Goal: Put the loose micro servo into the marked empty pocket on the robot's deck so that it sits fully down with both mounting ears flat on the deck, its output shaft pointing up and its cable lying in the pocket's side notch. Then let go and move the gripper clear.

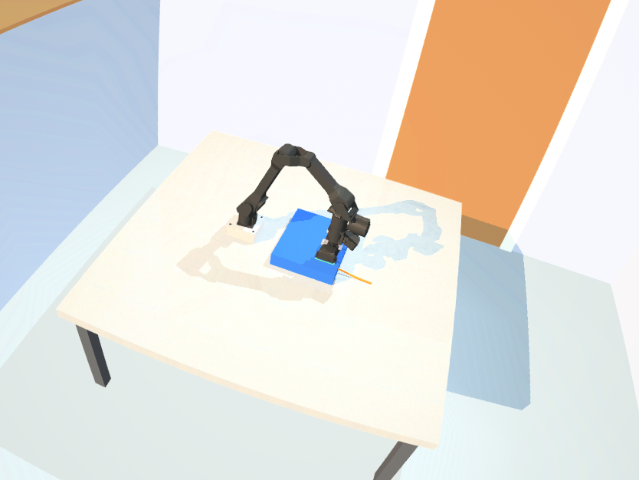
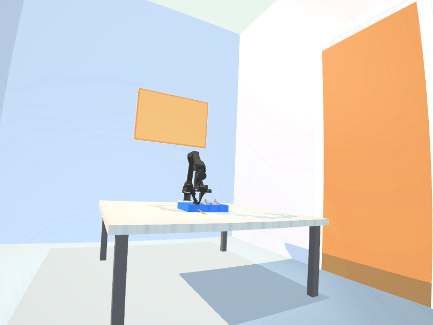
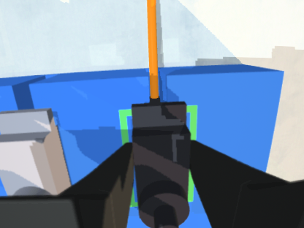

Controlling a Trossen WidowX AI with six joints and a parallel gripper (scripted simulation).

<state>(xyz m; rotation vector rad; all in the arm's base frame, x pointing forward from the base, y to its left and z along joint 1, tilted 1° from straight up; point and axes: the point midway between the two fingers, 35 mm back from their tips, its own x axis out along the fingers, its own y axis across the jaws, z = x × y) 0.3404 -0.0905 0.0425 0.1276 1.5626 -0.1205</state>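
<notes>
Now: the blue deck 110 mm behind my gripper tip, 90 mm to the left of it and 30 mm below it.
</notes>
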